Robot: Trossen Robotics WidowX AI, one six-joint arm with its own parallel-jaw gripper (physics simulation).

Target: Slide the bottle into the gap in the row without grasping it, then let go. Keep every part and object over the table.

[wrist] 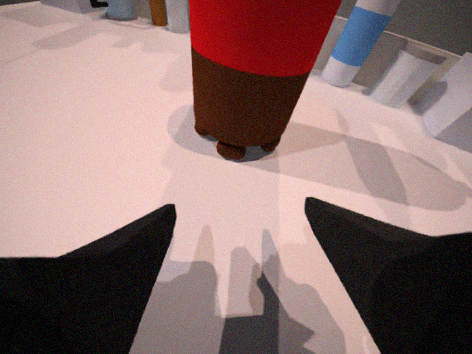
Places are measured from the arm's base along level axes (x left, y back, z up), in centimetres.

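Pixels of known places: gripper, fingertip midpoint: [240, 207].
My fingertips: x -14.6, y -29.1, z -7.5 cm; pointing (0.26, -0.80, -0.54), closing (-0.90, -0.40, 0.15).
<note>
For each thing: its top centre in the pictures, then the offset to it from my fingertips. "*": a spot on its surface instead. Level surfaces: height alone.
- bottle, surface spot: [257, 65] * dx +2.5, dy -7.7, dz +5.1 cm
- white table, surface height: dz -5.0 cm
- white item with a blue band, surface spot: [362, 37] * dx -8.7, dy -38.4, dz +4.0 cm
- brown item, surface spot: [158, 12] * dx +38.0, dy -43.7, dz -2.1 cm
- pale blue-grey round item, surface spot: [121, 9] * dx +47.3, dy -41.0, dz -2.7 cm
- whitish item, surface spot: [178, 17] * dx +31.0, dy -42.0, dz -1.7 cm
- grey-white cylinder, top centre: [426, 48] dx -20.2, dy -40.8, dz +5.0 cm
- pale box, surface spot: [452, 102] * dx -27.6, dy -35.1, dz +0.0 cm
The bottle [257, 65], with a red label band above a dark brown base with small rounded feet, stands on the white table [90, 160] ahead of the fingers. Its upper part is cut off by the frame's top edge. My gripper [240, 207] is open and empty, its two black fingers low in the view on either side of the bottle's line. The fingertips are apart from the bottle. Part of the row shows behind: a white item with a blue band [362, 37] to the right of the bottle, and a brown item [158, 12] to the left. The gap cannot be made out clearly.
A pale blue-grey round item [121, 9] and a whitish item [178, 17] stand at the back left. A grey-white cylinder [402, 77] and a pale box [452, 102] stand at the right. A low wall runs behind the items on the right.
</note>
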